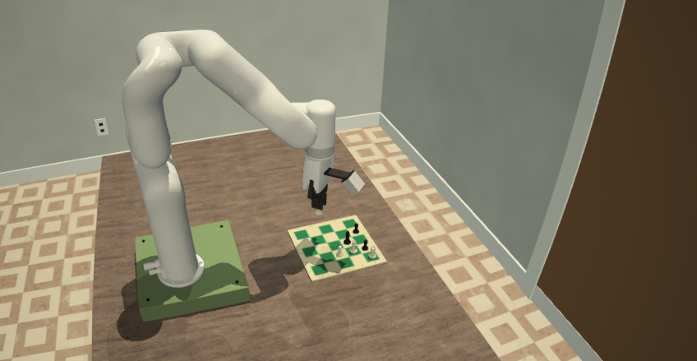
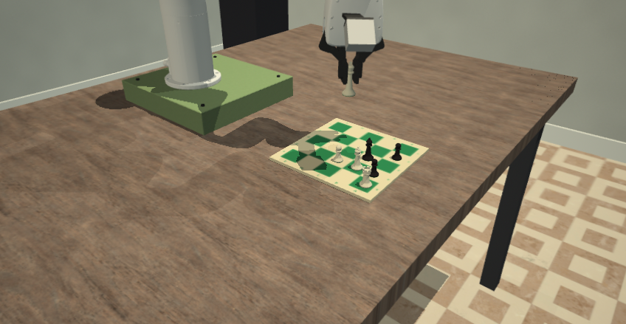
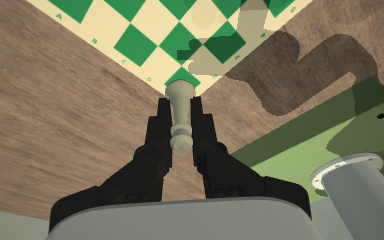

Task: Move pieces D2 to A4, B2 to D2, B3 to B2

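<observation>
My gripper is now 40 mm short of the chessboard, 40 mm to the left of it and 150 mm above it. Round my hand: black bishop: 70 mm ahead, 40 mm to the right, 120 mm below; white pawn: 30 mm ahead, 80 mm to the right, 130 mm below; white king: 10 mm below.
</observation>
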